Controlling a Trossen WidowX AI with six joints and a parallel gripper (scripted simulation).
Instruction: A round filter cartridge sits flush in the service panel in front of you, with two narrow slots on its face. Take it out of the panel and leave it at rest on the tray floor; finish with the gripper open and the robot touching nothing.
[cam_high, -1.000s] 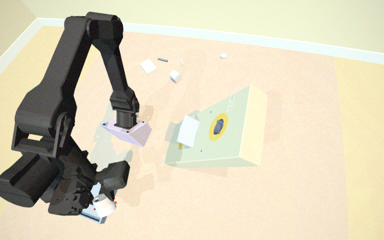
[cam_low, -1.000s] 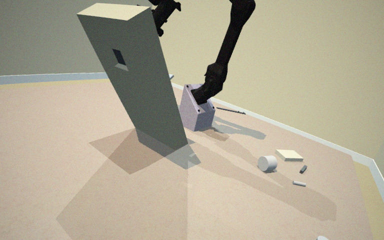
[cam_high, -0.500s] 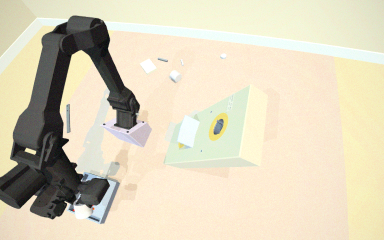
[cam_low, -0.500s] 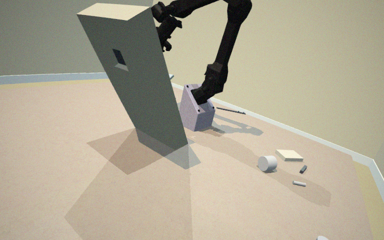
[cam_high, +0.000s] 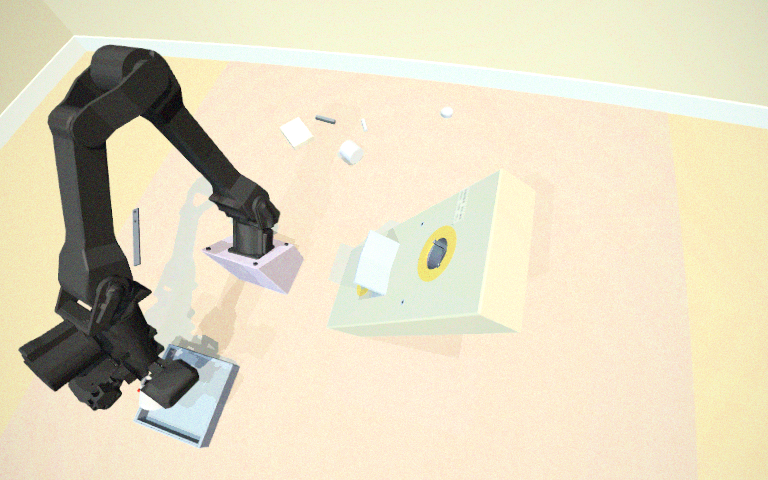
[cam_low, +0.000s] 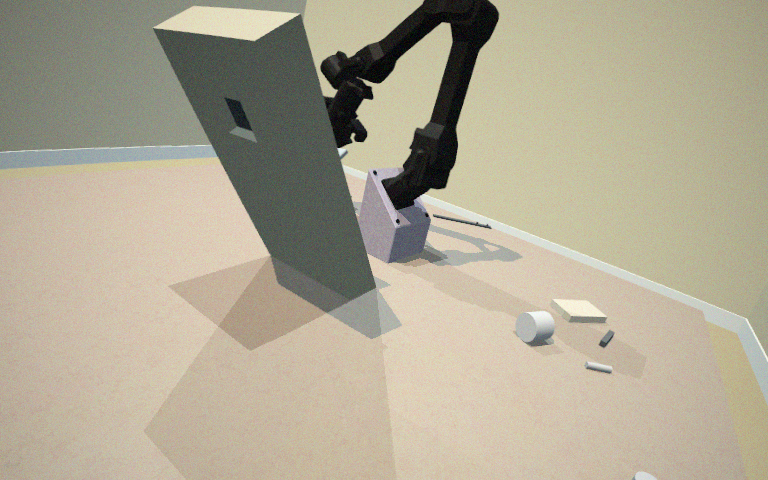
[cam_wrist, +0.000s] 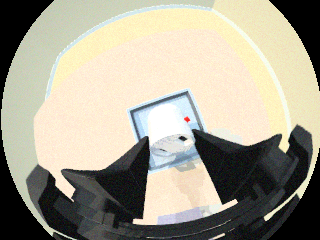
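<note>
My gripper tip is right at the round filter cartridge. The rest, counted from my gripper tip: small grey bar (20 mm ahead, 720 mm to the left, 120 mm below); tan block (40 mm behind, 660 mm to the left, 120 mm below); grey tray (10 mm behind, 10 mm to the right, 110 mm below).
</note>
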